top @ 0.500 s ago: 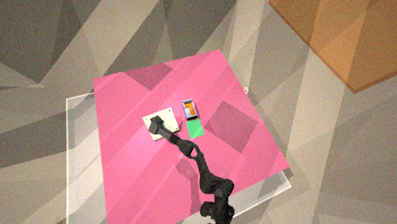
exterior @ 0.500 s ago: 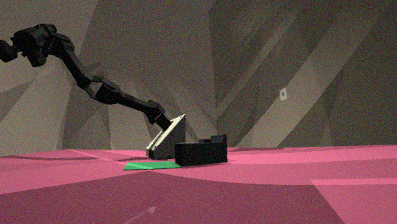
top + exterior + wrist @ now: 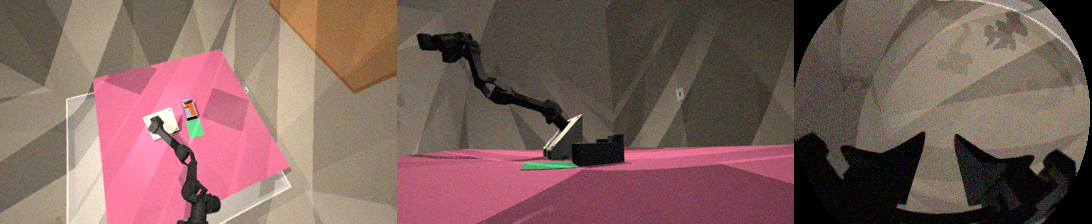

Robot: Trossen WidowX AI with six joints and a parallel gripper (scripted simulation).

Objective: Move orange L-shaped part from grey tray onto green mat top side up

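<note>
Right now the orange L-shaped part is 31 cm ahead of my gripper tip, 71 cm to the left of it and 43 cm below it. Round my gripper tip: green mat (29 cm ahead, 54 cm to the left, 49 cm below).
</note>
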